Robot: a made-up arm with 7 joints. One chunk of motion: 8 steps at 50 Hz.
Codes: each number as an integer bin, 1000 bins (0 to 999) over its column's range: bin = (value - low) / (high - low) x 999, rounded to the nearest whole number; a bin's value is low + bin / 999 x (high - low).
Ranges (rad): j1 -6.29..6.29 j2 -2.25..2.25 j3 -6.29..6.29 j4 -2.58..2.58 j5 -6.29..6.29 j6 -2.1..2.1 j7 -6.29..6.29
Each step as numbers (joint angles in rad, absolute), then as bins.
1 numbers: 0.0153 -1.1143 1.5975 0.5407 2.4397 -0.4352 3.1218
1 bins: 501 252 626 604 693 396 747
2 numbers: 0.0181 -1.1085 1.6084 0.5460 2.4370 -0.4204 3.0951
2 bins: 501 253 627 605 693 400 745
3 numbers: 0.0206 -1.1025 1.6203 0.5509 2.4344 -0.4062 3.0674
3 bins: 501 255 628 606 693 403 743
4 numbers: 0.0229 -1.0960 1.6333 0.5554 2.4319 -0.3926 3.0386
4 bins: 501 256 629 607 693 406 741
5 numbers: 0.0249 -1.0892 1.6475 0.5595 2.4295 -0.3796 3.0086
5 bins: 501 258 630 608 692 409 738
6 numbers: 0.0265 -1.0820 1.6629 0.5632 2.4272 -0.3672 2.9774
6 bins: 502 259 632 609 692 412 736
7 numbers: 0.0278 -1.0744 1.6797 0.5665 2.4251 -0.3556 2.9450
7 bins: 502 261 633 609 692 415 733
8 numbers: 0.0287 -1.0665 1.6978 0.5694 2.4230 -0.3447 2.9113
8 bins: 502 263 634 610 692 418 731
